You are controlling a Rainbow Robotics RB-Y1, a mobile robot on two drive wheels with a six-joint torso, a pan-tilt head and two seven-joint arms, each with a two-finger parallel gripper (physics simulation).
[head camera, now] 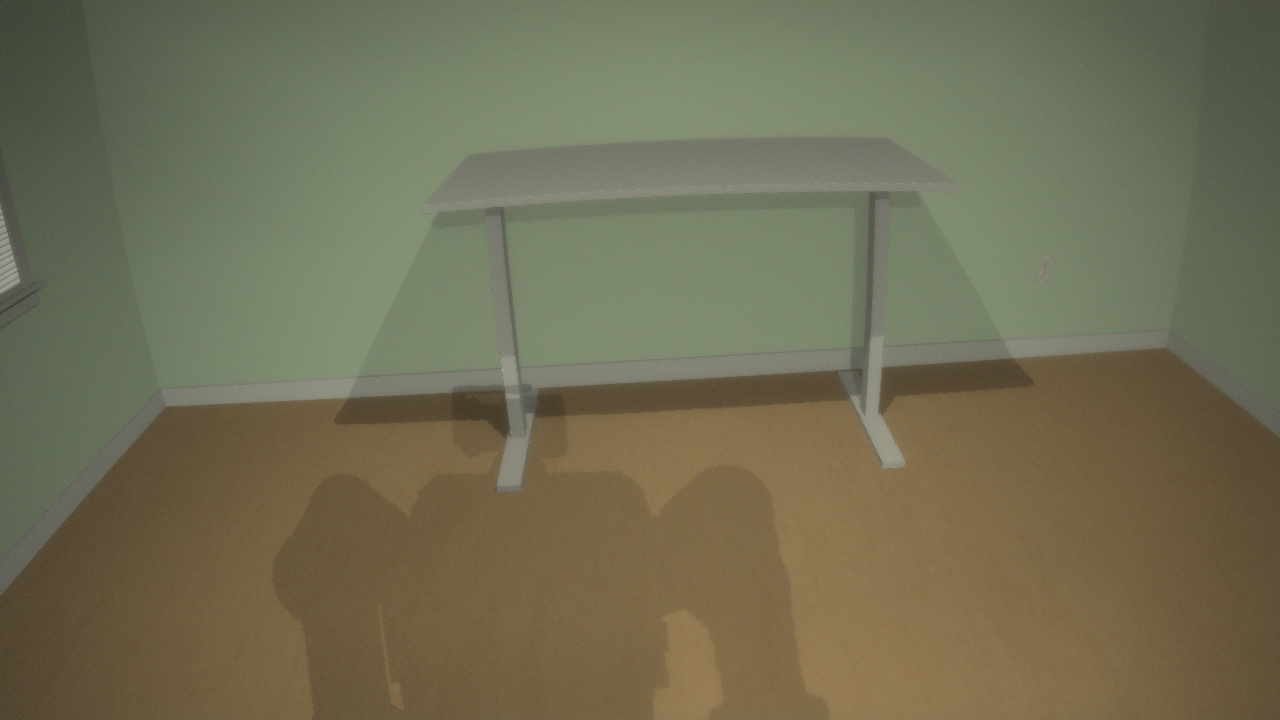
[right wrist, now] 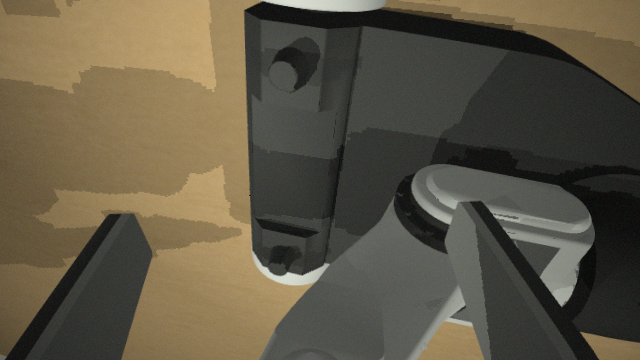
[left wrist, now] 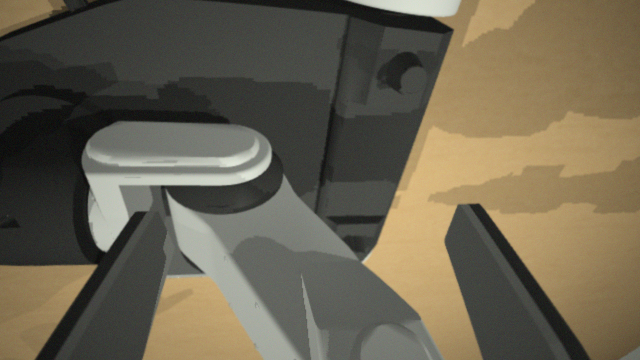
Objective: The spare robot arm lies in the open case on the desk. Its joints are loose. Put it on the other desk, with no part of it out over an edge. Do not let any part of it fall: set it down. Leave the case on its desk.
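Places are measured from the robot's base along level axes (x left, y down, z back), in millimetres.
Pixels of known places: left gripper, fingertip midpoint: (left wrist: 310, 226); right gripper, fingertip midpoint: (right wrist: 299, 228).
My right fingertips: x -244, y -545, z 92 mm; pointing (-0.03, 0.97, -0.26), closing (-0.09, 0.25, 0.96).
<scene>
Behind a point stands the place of what it marks.
A grey desk (head camera: 698, 168) {z -2405, x -112, y -950 mm} with two legs stands ahead against the green back wall, a stretch of floor away. Neither the case nor the spare robot arm shows on it or elsewhere in the three views. My left gripper (left wrist: 310, 226) {z 174, x 227, y -534 mm} is open, with its fingers wide apart and nothing held between them. My right gripper (right wrist: 299, 228) {z 92, x -244, y -545 mm} is open in the same way. Both point down past my own body, above the floor. Neither gripper shows in the head view.
My dark base (left wrist: 260, 55) {z 186, x 165, y -169 mm} (right wrist: 425, 65) {z 164, x -191, y -169 mm} and grey-white lower body links (left wrist: 170, 142) {z 285, x 101, y -289 mm} (right wrist: 505, 195) {z 275, x -99, y -287 mm} lie below the grippers. The desk's feet (head camera: 512, 461) {z -2325, x 528, y -25 mm} (head camera: 881, 438) {z -2372, x -714, y -25 mm} reach forward on the wooden floor (head camera: 1029, 555) {z -1677, x -1025, y -1 mm}. Side walls stand left and right. My shadow falls ahead.
</scene>
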